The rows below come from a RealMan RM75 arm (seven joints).
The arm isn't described. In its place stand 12 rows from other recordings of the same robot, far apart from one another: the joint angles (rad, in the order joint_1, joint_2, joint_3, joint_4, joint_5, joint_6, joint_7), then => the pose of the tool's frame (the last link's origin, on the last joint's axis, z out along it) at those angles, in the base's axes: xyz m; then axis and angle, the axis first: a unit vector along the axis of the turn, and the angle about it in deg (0 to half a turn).
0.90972, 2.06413, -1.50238, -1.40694, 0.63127, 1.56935, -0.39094 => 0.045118, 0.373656, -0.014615, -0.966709, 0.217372, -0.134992, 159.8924
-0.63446, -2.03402, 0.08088, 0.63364, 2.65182, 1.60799, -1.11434 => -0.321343, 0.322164, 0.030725, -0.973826, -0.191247, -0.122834, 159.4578
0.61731, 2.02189, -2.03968, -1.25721, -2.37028, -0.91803, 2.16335 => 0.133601, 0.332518, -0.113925, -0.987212, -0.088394, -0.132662, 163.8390
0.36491, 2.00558, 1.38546, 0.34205, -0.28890, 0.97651, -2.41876 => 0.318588, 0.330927, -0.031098, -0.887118, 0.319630, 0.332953, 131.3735
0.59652, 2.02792, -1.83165, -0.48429, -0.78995, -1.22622, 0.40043 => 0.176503, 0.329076, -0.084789, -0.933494, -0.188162, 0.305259, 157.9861
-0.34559, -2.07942, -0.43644, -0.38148, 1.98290, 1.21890, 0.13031 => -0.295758, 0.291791, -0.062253, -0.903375, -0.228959, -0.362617, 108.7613
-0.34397, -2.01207, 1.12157, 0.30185, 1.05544, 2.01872, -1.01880 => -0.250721, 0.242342, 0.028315, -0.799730, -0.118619, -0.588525, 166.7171
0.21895, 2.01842, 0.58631, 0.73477, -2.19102, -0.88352, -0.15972 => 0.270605, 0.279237, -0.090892, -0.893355, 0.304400, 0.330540, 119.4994
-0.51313, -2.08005, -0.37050, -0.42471, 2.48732, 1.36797, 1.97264 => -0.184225, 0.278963, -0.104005, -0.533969, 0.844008, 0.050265, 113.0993
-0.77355, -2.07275, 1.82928, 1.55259, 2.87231, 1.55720, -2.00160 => -0.084244, 0.351545, -0.030686, -0.893847, 0.255454, 0.368484, 162.4838
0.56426, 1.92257, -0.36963, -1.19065, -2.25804, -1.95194, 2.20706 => 0.258094, 0.326024, 0.169734, -0.876278, 0.447119, 0.179505, 160.1156
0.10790, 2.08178, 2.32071, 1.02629, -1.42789, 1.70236, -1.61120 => 0.276073, 0.254846, 0.088659, -0.878133, 0.228455, 0.420345, 153.0561
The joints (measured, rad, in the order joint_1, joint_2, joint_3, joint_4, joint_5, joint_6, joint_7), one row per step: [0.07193, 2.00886, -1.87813, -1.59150, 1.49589, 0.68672, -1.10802]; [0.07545, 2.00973, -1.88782, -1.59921, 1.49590, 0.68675, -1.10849]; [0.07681, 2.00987, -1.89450, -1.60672, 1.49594, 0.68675, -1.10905]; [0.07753, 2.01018, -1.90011, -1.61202, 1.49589, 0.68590, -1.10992]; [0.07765, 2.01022, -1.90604, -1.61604, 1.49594, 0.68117, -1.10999]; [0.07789, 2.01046, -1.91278, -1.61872, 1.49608, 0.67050, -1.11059]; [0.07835, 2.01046, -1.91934, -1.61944, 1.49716, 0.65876, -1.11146]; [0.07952, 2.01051, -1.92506, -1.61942, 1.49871, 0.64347, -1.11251]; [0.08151, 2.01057, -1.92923, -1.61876, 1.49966, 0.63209, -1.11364]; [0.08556, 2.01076, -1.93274, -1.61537, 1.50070, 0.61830, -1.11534]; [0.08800, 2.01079, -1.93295, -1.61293, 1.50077, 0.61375, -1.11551]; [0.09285, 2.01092, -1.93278, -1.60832, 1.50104, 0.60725, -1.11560]
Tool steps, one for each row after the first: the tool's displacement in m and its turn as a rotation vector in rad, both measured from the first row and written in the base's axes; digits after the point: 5 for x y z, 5 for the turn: [-0.00450, -0.00161, -0.00152, -0.00574, 0.00258, 0.01465]; [-0.00779, -0.00294, -0.00218, -0.00873, 0.00459, 0.02572]; [-0.01017, -0.00401, -0.00282, -0.01069, 0.00598, 0.03375]; [-0.01193, -0.00471, -0.00339, -0.01017, 0.00766, 0.03812]; [-0.01341, -0.00481, -0.00393, -0.00525, 0.00962, 0.03997]; [-0.01437, -0.00467, -0.00455, -0.00005, 0.01155, 0.03982]; [-0.01523, -0.00384, -0.00477, 0.00884, 0.01409, 0.03804]; [-0.01598, -0.00306, -0.00502, 0.01546, 0.01539, 0.03756]; [-0.01646, -0.00153, -0.00531, 0.02405, 0.01590, 0.03603]; [-0.01642, -0.00066, -0.00535, 0.02718, 0.01553, 0.03491]; [-0.01643, 0.00087, -0.00547, 0.03155, 0.01493, 0.03336]
